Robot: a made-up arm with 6 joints.
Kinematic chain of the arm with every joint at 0, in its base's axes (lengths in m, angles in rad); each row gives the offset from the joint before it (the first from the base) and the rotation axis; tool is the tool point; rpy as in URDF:
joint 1: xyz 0.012 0 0.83 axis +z
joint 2: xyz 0.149 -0.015 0 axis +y
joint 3: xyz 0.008 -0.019 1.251 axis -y
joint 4: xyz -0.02 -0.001 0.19 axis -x
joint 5: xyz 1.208 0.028 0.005 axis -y
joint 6: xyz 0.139 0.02 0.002 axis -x
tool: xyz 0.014 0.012 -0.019 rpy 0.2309 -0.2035 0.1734
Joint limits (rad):
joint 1: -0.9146..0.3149
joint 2: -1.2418..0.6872
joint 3: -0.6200..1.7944
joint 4: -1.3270..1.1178
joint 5: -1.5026..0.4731
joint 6: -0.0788..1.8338
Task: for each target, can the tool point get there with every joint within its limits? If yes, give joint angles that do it. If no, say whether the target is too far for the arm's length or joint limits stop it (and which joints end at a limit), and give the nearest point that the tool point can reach.
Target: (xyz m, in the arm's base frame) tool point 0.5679 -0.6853 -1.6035
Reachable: no: joint limits stop it (at a limit: joint 2, joint 3, joint 6) | nearest point 0.9008 -1.0957 0.5331 | short by 2.201 m
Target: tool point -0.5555 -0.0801 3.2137
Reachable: yes | joints 0.0556 -0.6167 0.7791 -0.9062 0.3179 1.4420
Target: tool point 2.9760 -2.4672 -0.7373
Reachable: no: too far | nearest point 1.5330 -1.2661 0.8959 | short by 2.488 m
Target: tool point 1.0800 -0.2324 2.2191
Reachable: yes | joints -0.1198 -0.2582 -0.1758 0.7836 -0.9747 1.2537
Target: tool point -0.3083 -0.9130 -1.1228
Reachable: no: joint limits stop it (at a limit: joint 1, joint 2, joint 3, joint 6) | nearest point 0.7792 -1.1465 0.5567 | short by 2.014 m
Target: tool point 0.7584 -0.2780 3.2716
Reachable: yes | joints -0.3183 0.2873 1.5847 0.2733 -0.8511 0.9766
